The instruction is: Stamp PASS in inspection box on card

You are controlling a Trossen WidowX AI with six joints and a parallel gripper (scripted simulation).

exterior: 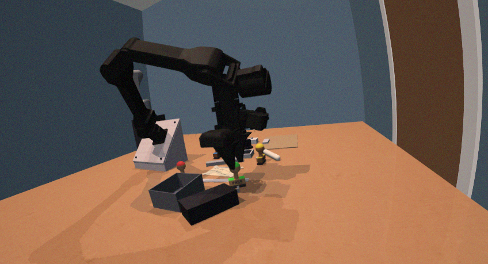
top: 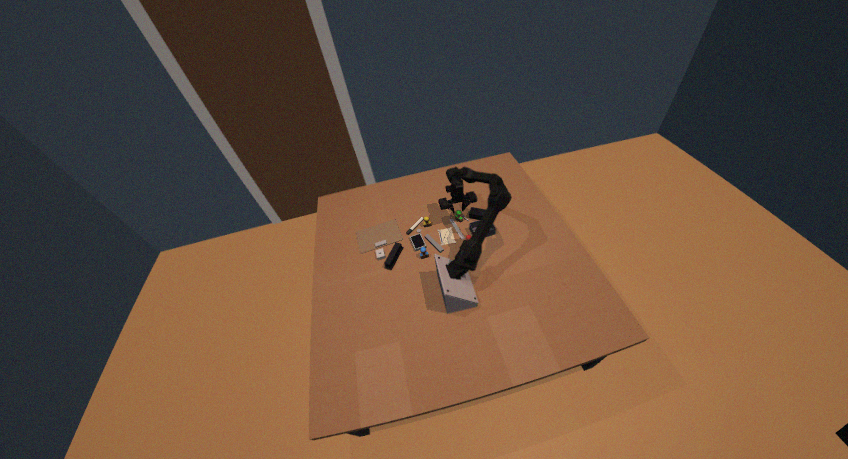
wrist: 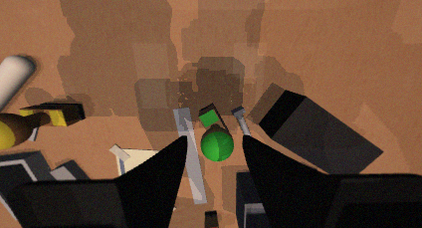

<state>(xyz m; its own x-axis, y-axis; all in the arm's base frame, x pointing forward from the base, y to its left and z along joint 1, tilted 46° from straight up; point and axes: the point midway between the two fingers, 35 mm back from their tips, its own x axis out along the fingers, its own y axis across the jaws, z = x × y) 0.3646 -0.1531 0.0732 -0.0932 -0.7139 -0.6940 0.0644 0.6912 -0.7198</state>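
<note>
Now: gripper tip 10 mm past the green-knobbed PASS stamp and 40 mm above it. The rest, counted from my gripper tip: black block (30 mm behind, 110 mm to the right, 40 mm below); then grey ruler (60 mm behind, 30 mm to the left, 50 mm below); then cream card (90 mm behind, 100 mm to the left, 60 mm below).
</note>
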